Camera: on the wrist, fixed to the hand. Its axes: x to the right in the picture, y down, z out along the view.
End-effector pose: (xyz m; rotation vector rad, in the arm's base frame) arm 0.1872 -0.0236 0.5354 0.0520 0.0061 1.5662
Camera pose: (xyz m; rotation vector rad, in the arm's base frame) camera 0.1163 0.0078 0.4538 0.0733 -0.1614 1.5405
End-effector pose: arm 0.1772 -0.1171 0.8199 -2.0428 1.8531 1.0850
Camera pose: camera 0.1467 -0.2029 0.8860 -1.9902 1.7526 1.2828
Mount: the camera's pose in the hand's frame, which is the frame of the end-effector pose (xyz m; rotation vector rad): 0.0287 0.0679 -0.0850 -0.0933 -0.1214 -0.0188
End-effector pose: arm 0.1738 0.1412 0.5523 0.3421 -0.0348 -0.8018
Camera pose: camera 0.2548 0.1889 0.4905 0.2055 -0.1076 -0.8393
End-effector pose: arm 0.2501 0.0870 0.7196 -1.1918 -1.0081 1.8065
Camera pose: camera 0.3112 0.1017 0.6263 -1.1349 -1.1803 1.8528
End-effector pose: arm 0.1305 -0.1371 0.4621 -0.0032 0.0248 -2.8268
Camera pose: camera 0.1238 -0.2091 0.3759 -0.1968 0.1299 -2.8359
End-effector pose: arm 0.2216 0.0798 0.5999 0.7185 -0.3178 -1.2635
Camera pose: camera 0.3312 0.0880 0.5759 0.5676 -0.3494 -1.3339
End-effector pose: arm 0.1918 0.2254 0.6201 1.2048 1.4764 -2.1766
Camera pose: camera 0.2566 0.2741 0.5420 1.0140 1.5259 -2.1264
